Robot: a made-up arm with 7 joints. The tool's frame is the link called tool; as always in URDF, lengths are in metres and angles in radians. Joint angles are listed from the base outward. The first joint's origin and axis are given. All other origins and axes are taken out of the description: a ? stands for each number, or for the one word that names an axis. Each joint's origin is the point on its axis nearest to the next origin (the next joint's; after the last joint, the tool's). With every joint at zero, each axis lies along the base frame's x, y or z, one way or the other. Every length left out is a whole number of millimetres.
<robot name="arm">
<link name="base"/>
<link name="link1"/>
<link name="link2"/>
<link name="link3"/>
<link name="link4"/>
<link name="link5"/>
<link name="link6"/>
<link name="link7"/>
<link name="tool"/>
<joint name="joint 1" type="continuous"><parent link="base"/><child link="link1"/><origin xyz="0.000 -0.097 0.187"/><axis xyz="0 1 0"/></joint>
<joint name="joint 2" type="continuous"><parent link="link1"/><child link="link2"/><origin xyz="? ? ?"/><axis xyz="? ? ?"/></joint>
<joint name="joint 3" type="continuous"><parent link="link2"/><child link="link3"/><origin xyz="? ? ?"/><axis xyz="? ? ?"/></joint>
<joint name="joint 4" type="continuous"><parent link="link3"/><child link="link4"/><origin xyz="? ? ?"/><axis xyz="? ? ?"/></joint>
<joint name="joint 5" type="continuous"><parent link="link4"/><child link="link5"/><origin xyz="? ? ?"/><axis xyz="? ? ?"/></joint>
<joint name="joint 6" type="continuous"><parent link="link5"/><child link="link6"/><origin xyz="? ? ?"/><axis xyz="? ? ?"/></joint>
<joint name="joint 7" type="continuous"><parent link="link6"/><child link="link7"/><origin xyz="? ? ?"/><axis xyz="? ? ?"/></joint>
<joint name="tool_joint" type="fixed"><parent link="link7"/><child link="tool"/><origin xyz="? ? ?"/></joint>
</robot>
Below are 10 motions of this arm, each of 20 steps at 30 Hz.
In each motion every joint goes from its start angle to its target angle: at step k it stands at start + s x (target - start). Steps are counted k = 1, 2, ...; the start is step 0. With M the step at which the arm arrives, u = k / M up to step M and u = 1 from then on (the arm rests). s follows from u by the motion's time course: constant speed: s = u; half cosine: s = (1 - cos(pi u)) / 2; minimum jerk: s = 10 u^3 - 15 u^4 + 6 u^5.
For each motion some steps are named. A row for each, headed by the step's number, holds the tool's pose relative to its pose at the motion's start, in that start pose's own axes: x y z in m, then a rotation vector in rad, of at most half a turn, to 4 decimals.
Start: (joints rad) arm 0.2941 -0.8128 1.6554 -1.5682 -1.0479 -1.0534 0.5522
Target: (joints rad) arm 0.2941 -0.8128 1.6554 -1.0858 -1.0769 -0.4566 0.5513
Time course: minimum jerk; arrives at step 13
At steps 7, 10, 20:
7: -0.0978 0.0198 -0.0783 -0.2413 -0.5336 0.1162
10: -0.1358 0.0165 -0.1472 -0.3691 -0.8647 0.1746
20: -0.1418 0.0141 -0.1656 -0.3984 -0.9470 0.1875

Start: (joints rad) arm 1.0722 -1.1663 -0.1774 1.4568 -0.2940 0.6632 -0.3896
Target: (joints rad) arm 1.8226 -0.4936 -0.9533 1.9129 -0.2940 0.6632 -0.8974
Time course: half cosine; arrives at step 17
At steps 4, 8, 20:
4: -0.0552 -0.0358 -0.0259 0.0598 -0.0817 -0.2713
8: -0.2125 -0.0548 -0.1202 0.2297 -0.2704 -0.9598
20: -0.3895 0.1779 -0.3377 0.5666 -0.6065 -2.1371

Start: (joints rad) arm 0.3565 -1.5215 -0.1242 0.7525 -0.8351 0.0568 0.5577
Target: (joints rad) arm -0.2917 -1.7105 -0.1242 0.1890 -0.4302 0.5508 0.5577
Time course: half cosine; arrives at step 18
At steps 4, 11, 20:
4: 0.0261 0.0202 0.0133 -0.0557 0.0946 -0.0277
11: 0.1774 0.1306 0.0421 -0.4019 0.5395 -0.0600
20: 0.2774 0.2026 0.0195 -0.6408 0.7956 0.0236

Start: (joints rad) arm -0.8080 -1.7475 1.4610 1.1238 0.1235 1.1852 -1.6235
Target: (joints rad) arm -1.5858 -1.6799 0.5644 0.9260 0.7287 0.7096 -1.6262
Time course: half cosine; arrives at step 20
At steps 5, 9, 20:
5: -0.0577 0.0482 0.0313 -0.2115 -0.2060 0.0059
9: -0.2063 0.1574 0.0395 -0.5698 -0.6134 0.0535
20: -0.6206 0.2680 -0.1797 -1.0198 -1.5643 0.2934

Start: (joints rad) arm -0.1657 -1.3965 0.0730 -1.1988 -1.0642 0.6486 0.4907
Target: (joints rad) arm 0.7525 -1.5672 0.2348 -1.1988 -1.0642 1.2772 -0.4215
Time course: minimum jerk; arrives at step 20
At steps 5, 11, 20:
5: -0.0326 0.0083 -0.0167 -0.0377 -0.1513 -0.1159
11: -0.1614 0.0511 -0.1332 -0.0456 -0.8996 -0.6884
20: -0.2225 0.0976 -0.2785 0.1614 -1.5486 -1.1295

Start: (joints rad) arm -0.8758 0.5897 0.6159 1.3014 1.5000 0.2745 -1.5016
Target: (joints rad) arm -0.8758 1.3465 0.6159 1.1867 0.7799 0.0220 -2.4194
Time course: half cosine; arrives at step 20
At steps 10, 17, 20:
10: -0.0059 -0.0242 -0.2478 0.1706 0.2996 -0.2424
17: -0.0804 -0.0065 -0.4033 0.3088 0.5123 -0.4383
20: -0.0923 -0.0036 -0.4172 0.3262 0.5352 -0.4628

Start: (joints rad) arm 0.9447 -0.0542 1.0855 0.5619 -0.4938 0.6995 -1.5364
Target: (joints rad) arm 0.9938 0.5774 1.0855 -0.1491 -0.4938 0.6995 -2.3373
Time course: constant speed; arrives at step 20
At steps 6, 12, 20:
6: -0.1108 0.0654 0.0067 -0.1299 -0.3333 -0.0796
12: -0.2386 0.1204 -0.0289 -0.1948 -0.6913 -0.1525
20: -0.4091 0.1634 -0.1513 -0.1734 -1.1859 -0.2108

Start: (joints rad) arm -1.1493 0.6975 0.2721 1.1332 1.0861 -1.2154 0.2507
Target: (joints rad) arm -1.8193 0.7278 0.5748 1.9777 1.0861 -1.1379 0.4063
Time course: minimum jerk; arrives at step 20
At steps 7, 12, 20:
7: 0.1126 -0.0287 0.0344 -0.0232 0.2085 0.3061
12: 0.3307 0.0229 0.0452 -0.0987 0.6489 0.8386
20: 0.4455 0.1265 0.0042 -0.1838 0.9964 1.1642

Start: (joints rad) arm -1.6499 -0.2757 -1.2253 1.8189 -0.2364 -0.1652 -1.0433
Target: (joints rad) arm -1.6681 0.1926 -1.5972 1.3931 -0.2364 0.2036 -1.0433
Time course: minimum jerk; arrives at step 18
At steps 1, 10, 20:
1: -0.0001 -0.0002 -0.0002 0.0008 -0.0005 -0.0005
10: -0.0681 -0.0592 -0.1081 0.2764 -0.1515 -0.2024
20: -0.1207 -0.0659 -0.1830 0.4050 -0.2183 -0.3440

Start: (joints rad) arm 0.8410 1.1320 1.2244 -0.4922 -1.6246 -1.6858 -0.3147
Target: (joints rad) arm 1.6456 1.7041 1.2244 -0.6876 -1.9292 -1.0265 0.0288
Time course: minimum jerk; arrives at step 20
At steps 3, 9, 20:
3: 0.0004 0.0118 0.0154 -0.0255 0.0007 0.0097
9: 0.0283 0.2302 0.1913 -0.3806 0.0465 0.1722
20: 0.1487 0.6608 0.2448 -0.8408 0.2786 0.4760

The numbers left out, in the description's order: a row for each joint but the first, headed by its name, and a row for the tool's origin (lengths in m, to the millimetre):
joint 2: xyz 0.242 0.000 0.145, axis 0 0 -1
joint 3: xyz -0.330 0.133 0.000, axis 0 -1 0
joint 4: xyz -0.156 0.000 -0.030, axis 1 0 0
joint 5: xyz 0.000 0.045 0.090, axis 0 0 -1
joint 6: xyz 0.087 -0.354 0.000, axis 0 -1 0
joint 7: xyz -0.054 0.000 0.179, axis 0 0 1
tool: xyz 0.055 0.098 0.000

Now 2 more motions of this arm.
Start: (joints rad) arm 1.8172 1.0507 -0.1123 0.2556 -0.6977 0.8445 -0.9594
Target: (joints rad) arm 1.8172 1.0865 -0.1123 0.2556 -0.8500 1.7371 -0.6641
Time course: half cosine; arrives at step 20
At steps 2, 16, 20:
2: -0.0027 -0.0020 0.0002 0.0193 -0.0110 0.0092
16: -0.0943 -0.0839 -0.0558 0.6714 -0.4785 0.2896
20: -0.1029 -0.0914 -0.0692 0.7367 -0.5379 0.3117

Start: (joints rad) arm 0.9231 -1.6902 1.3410 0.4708 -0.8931 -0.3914 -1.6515
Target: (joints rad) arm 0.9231 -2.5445 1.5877 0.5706 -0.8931 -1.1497 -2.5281
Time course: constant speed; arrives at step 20
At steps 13, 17, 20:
13: 0.1861 -0.1347 -0.0192 -0.0086 0.1661 -0.2686
17: 0.2434 -0.1705 -0.0429 -0.0126 0.1988 -0.3520
20: 0.2853 -0.1947 -0.0657 -0.0141 0.2195 -0.4164

